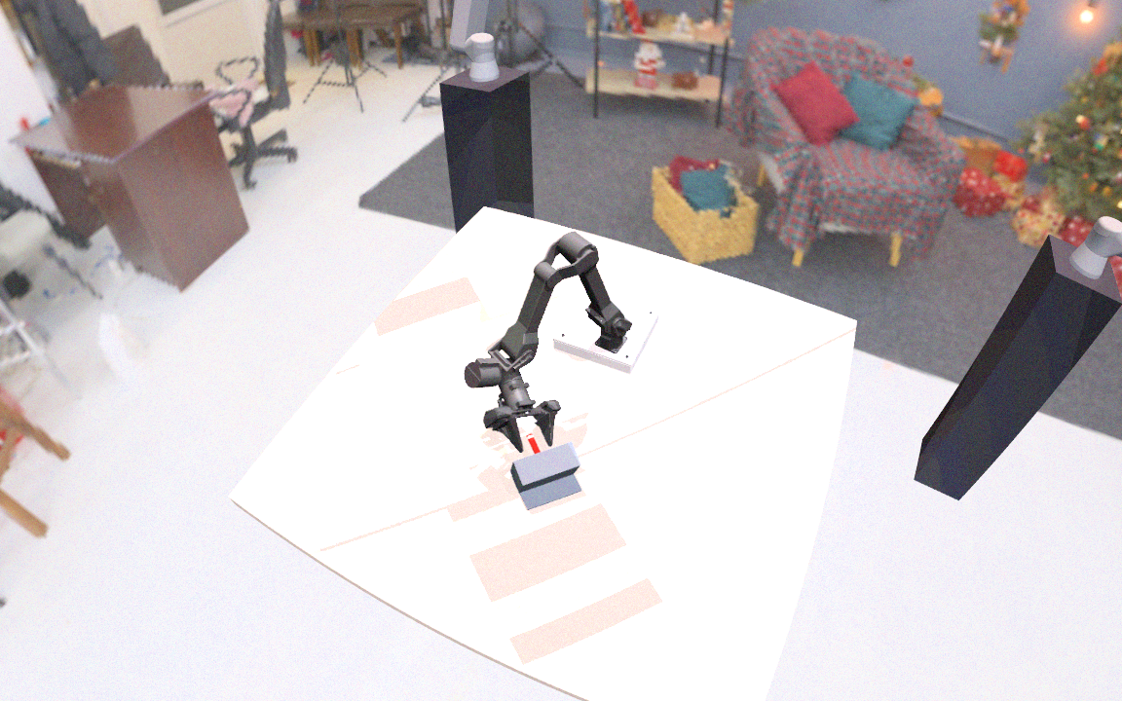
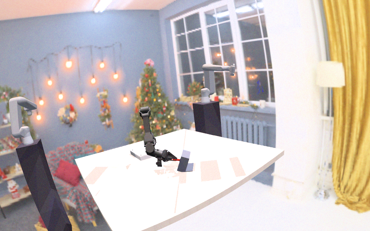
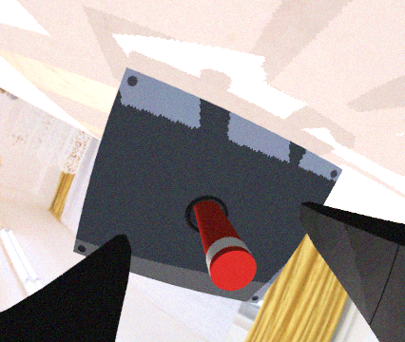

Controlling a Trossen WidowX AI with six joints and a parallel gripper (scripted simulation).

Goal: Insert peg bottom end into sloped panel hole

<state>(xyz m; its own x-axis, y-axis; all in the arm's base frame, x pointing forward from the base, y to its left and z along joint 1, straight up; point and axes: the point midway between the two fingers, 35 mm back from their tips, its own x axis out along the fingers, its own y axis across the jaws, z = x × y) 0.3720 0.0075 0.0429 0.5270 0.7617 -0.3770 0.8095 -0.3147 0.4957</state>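
Right now the red peg is 1 cm to the right of my gripper tip and 1 cm behind it. From my gripper tip the other things lie so: sloped panel (4 cm to the left, 3 cm ahead, 1 cm below).
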